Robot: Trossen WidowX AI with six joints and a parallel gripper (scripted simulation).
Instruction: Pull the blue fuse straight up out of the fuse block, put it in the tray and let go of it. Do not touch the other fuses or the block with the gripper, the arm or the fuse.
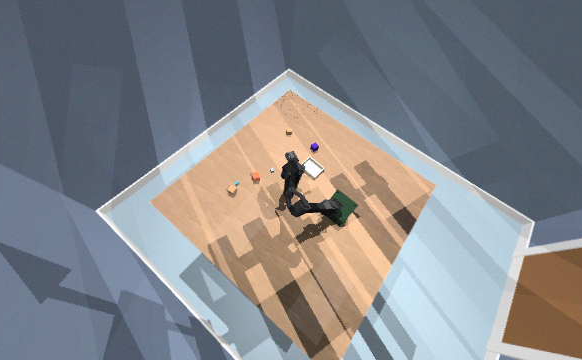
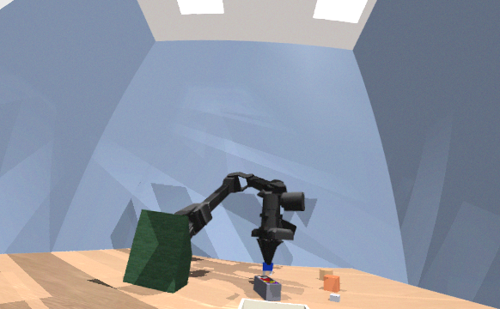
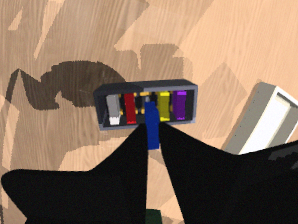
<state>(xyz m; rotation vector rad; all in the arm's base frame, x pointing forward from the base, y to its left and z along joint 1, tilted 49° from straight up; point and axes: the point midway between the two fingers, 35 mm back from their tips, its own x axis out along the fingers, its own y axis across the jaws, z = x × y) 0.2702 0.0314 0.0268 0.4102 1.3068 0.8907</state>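
Right now my gripper tip is 1 cm short of the white tray, 21 cm to the left of it and 8 cm above it. From my gripper tip the other things lie so: small grey block 19 cm ahead, 1 cm to the right, 7 cm below; orange cube 22 cm ahead, 10 cm to the left, 6 cm below; blue fuse 1 cm below.
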